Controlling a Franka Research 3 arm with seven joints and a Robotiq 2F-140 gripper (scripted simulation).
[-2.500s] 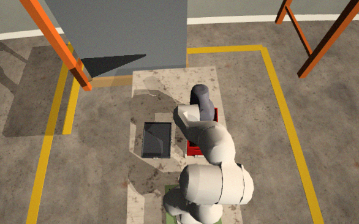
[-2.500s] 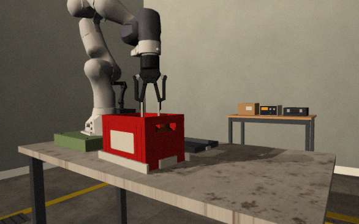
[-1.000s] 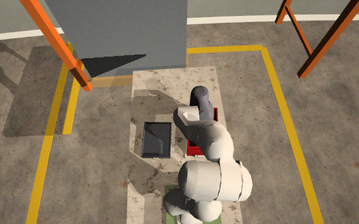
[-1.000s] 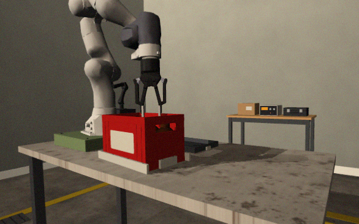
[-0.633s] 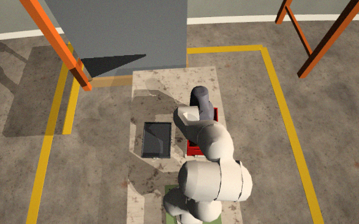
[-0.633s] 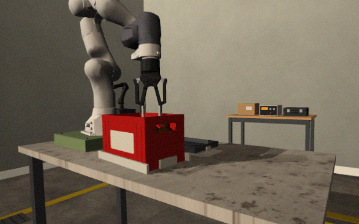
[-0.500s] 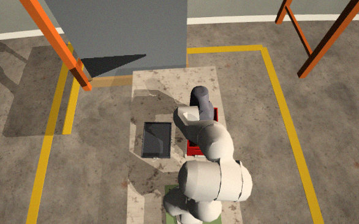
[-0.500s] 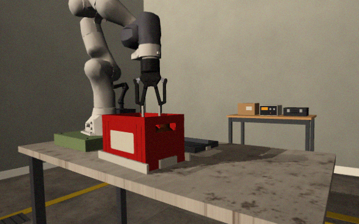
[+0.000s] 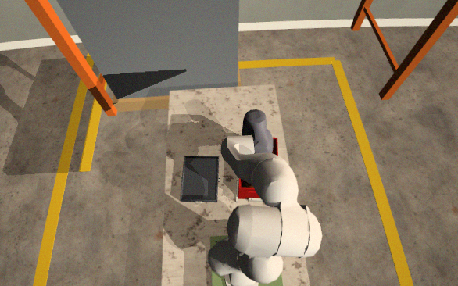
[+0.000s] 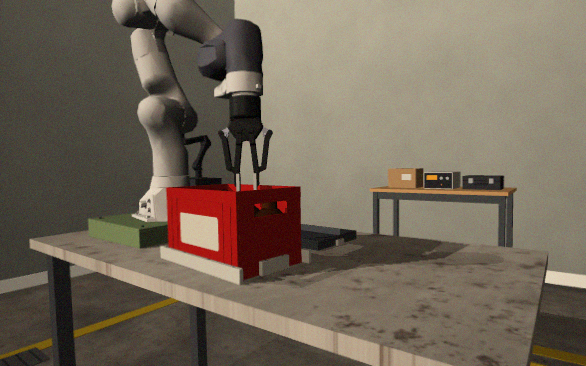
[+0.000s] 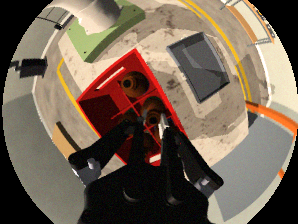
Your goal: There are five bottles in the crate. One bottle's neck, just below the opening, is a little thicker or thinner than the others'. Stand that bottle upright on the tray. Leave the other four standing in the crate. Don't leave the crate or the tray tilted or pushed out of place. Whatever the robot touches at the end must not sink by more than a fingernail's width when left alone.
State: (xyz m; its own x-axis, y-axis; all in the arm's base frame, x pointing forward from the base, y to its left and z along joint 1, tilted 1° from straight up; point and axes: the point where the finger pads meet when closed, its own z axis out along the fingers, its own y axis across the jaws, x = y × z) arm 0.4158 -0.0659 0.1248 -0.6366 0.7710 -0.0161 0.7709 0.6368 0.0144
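Now: the red crate 9 cm below my hand, 4 cm to the right of it and 1 cm behind it. The rest, counted from my hand: dark tray (26 cm to the left, 16 cm below, 2 cm behind); brown bottle (9 cm to the right, 9 cm below, 1 cm behind).
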